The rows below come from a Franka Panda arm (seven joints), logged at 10 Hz.
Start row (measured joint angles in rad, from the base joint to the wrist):
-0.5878 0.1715 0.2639 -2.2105 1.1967 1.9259 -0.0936
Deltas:
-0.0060 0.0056 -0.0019 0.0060 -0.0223 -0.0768 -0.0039
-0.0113 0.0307 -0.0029 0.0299 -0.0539 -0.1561 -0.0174
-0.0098 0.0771 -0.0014 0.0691 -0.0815 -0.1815 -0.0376
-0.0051 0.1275 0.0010 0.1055 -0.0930 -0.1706 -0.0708
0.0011 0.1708 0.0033 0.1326 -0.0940 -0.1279 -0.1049
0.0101 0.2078 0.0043 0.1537 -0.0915 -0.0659 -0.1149
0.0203 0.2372 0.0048 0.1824 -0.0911 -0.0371 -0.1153
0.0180 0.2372 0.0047 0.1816 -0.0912 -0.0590 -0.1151
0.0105 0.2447 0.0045 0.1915 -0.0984 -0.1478 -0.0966
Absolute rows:
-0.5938 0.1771 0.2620 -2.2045 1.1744 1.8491 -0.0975
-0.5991 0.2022 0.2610 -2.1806 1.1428 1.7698 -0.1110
-0.5976 0.2486 0.2625 -2.1414 1.1152 1.7444 -0.1312
-0.5929 0.2990 0.2649 -2.1050 1.1037 1.7553 -0.1644
-0.5867 0.3423 0.2672 -2.0779 1.1027 1.7980 -0.1985
-0.5777 0.3793 0.2682 -2.0568 1.1052 1.8600 -0.2085
-0.5675 0.4087 0.2687 -2.0281 1.1056 1.8888 -0.2089
-0.5698 0.4087 0.2686 -2.0289 1.1055 1.8669 -0.2087
-0.5773 0.4162 0.2684 -2.0190 1.0983 1.7781 -0.1902

